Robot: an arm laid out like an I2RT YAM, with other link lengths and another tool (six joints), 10 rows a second.
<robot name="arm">
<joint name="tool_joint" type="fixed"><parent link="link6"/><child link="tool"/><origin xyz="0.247 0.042 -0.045" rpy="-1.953 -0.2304 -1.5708"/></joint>
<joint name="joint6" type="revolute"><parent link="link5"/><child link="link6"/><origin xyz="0.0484 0 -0.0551" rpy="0 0 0"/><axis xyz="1 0 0"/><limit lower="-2.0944" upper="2.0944"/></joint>
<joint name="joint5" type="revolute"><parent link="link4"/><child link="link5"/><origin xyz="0.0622 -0.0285 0.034" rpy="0 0 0"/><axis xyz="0 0 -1"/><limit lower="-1.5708" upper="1.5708"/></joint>
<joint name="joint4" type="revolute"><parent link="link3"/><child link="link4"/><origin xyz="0.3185 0.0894 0.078" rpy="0 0 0"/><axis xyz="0 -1 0"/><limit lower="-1.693" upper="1.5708"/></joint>
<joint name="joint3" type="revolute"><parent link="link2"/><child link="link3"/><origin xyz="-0.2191 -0.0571 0" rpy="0 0 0"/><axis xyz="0 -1 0"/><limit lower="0" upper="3.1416"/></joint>
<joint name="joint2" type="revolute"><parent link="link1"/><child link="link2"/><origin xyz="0.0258 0.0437 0.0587" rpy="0 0 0"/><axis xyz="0 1 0"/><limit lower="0" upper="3.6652"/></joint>
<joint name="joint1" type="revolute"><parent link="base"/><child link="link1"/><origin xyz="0 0 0.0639" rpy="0 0 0"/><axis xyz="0 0 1"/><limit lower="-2.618" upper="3.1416"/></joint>
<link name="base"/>
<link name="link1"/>
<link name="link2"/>
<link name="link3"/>
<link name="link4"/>
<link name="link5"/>
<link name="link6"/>
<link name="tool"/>
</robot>
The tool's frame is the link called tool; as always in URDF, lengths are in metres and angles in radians.
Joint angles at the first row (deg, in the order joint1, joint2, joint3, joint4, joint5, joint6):
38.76, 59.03, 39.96, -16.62, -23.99, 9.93
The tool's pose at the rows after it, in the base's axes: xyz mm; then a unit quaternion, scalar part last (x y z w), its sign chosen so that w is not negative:
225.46 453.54 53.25 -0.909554 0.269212 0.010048 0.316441
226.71 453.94 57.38 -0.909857 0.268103 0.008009 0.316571
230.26 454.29 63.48 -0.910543 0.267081 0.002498 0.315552
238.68 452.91 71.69 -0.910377 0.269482 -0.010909 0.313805
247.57 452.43 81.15 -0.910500 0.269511 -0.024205 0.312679
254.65 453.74 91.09 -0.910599 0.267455 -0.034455 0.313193
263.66 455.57 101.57 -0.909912 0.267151 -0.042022 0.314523
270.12 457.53 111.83 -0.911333 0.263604 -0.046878 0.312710
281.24 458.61 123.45 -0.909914 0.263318 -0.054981 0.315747
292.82 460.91 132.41 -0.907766 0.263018 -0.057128 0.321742
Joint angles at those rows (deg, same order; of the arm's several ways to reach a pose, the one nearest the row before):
38.76, 58.82, 40.06, -16.63, -23.99, 9.93
38.76, 58.97, 40.88, -17.23, -23.92, 9.71
38.78, 59.43, 42.40, -18.21, -23.49, 9.24
38.76, 59.74, 44.25, -19.40, -22.19, 8.58
38.67, 60.50, 46.54, -20.53, -21.15, 7.71
38.67, 61.49, 48.88, -21.41, -20.50, 6.97
38.38, 63.03, 51.61, -22.18, -20.21, 6.43
38.15, 64.95, 54.96, -23.70, -20.22, 5.57
37.50, 66.55, 57.81, -24.34, -20.25, 4.91
36.46, 68.54, 60.24, -24.17, -21.21, 4.58

